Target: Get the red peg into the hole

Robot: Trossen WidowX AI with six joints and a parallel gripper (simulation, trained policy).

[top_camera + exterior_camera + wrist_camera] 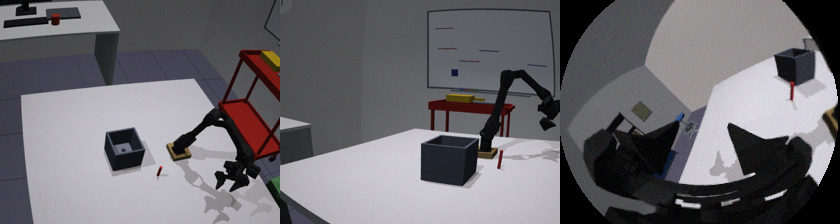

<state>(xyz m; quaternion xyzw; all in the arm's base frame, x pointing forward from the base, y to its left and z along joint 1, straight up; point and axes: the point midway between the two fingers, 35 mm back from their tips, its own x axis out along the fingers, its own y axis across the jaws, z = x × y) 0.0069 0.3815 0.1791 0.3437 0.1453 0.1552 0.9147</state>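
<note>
Right now the red peg is 300 mm to the right of my gripper tip, 160 mm below it and 140 mm ahead of it. From my gripper tip the other things lie so: light plate: 480 mm to the right, 270 mm ahead, 160 mm below.
</note>
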